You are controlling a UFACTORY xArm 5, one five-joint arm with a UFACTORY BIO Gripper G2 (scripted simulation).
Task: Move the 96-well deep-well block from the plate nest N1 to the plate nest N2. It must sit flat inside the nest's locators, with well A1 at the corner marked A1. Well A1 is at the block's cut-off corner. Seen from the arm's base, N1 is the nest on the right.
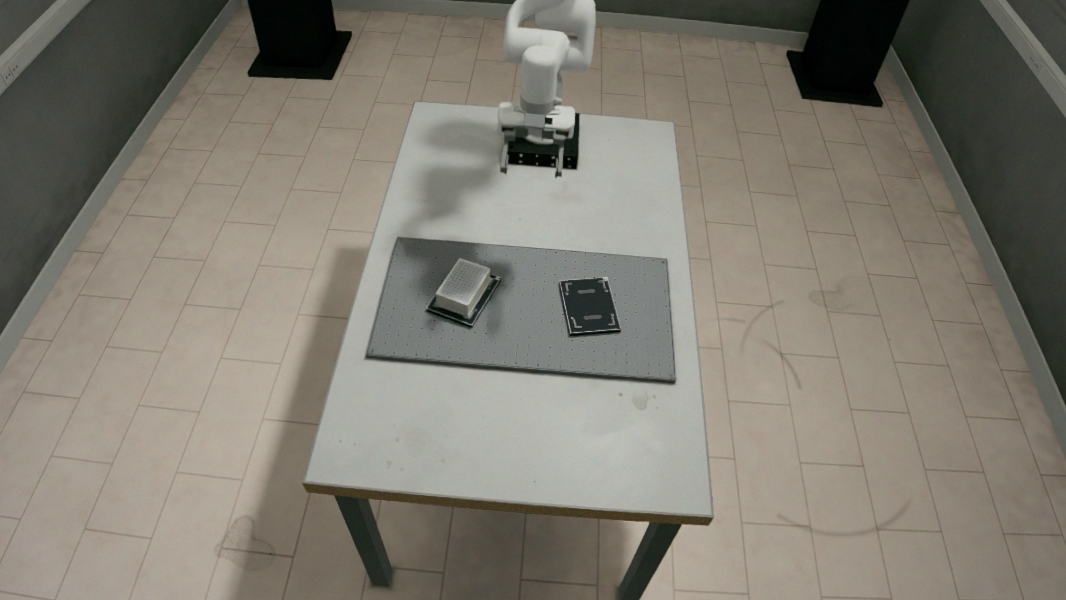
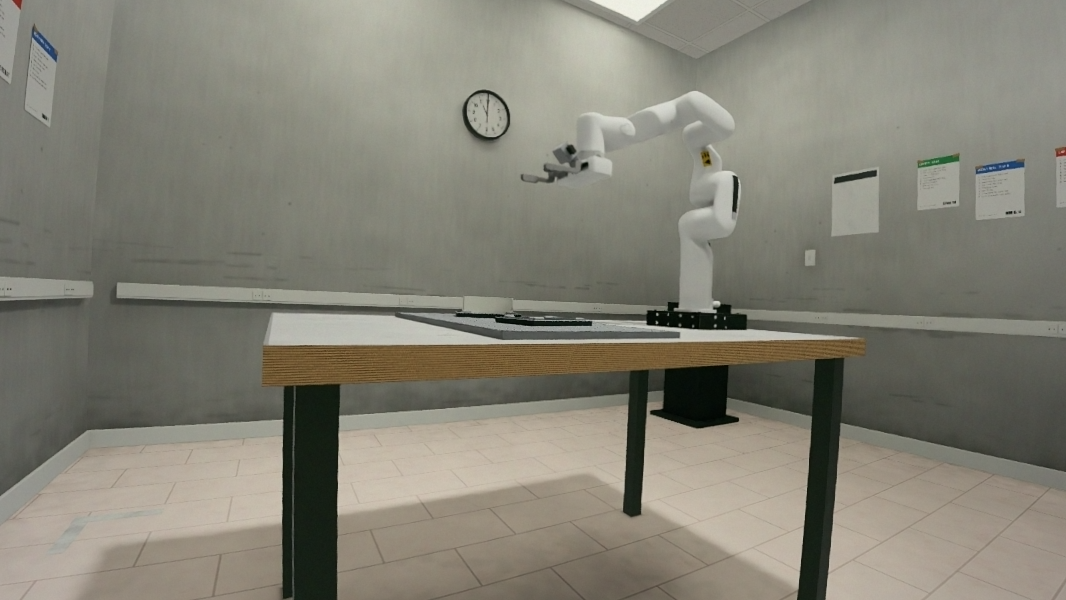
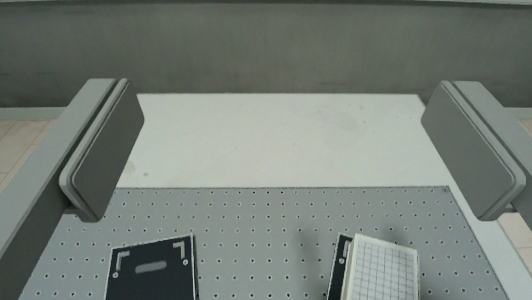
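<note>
A white 96-well deep-well block (image 1: 462,289) is here, and I see the white 96-well deep-well block (image 2: 498,305) again. I also see a grey perforated baseplate (image 2: 503,335).
</note>
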